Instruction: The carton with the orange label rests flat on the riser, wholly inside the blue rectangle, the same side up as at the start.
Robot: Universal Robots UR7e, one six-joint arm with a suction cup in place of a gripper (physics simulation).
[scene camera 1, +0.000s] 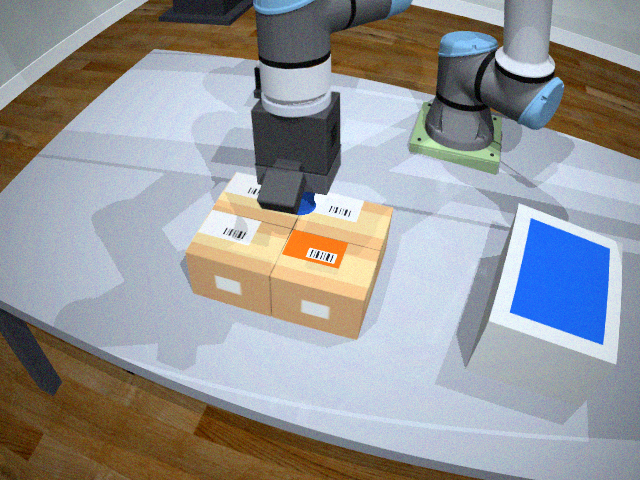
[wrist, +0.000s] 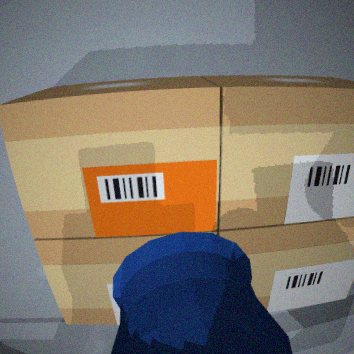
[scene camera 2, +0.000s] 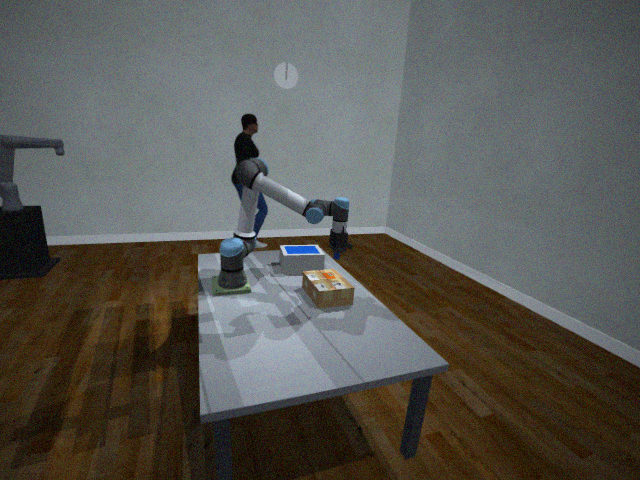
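Pixels of known places: end effector, tool point: (scene camera 1: 301,205) (wrist: 183,289) (scene camera 2: 336,258); arm's base, origin of the base link: (scene camera 1: 459,131) (scene camera 2: 232,282).
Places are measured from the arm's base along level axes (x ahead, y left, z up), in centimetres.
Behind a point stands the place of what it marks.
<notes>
The carton with the orange label (scene camera 1: 320,281) @[x 53.5, y -15.3, z 6.5 cm] (scene camera 2: 329,274) @[x 48.9, y -16.3, z 6.6 cm] (wrist: 150,120) @[x 53.1, y -18.0, z 6.5 cm] stands flat on the table, label up, at the front right of a tight block of cartons in scene camera 1. It touches its neighbours. The white riser (scene camera 1: 542,351) @[x 57.1, y 16.3, z 6.9 cm] (scene camera 2: 302,263) @[x 42.3, y 9.3, z 3.9 cm] stands apart to the right, with the blue rectangle (scene camera 1: 563,279) @[x 45.4, y 18.6, z 9.3 cm] (scene camera 2: 302,250) @[x 44.8, y 17.5, z 9.3 cm] bare on its top. My gripper (scene camera 1: 306,205) (scene camera 2: 336,255) (wrist: 185,270), a blue suction cup, hangs in the air above the block with no carton on it. In the wrist view the cup hides part of a white-labelled carton.
White-labelled cartons stand against the orange-labelled one: one at the front left (scene camera 1: 227,268) @[x 54.6, y -28.1, z 5.6 cm], one at the back right (scene camera 1: 374,212) @[x 38.2, y -11.4, z 6.5 cm] and one at the back left. The arm's green base plate (scene camera 1: 457,157) @[x 8.3, y 0.4, z -1.1 cm] is bolted behind the riser. A person (scene camera 2: 247,149) stands beyond the table (scene camera 2: 289,361) @[x 11.2, y -69.2, z -2.7 cm].
</notes>
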